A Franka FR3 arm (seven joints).
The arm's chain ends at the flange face. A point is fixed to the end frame.
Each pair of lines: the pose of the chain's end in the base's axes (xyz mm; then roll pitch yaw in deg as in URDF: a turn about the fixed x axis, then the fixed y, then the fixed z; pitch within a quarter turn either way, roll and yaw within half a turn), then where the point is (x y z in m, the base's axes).
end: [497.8 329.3 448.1 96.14 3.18 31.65]
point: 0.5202 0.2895 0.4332
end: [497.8 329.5 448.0 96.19 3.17 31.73]
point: 0.5203 0.2897 0.4331
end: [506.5 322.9 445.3 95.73 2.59 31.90]
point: 0.5293 0.2832 0.4307
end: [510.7 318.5 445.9 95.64 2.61 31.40]
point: 0.5331 0.2786 0.4314
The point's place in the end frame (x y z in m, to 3 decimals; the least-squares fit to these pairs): -0.001 -0.010 0.047
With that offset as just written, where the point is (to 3 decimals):
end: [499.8 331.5 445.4 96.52 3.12 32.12]
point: 0.522 0.292 0.430
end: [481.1 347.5 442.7 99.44 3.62 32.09]
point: 0.503 0.308 0.425
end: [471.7 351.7 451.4 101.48 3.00 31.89]
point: 0.493 0.313 0.432
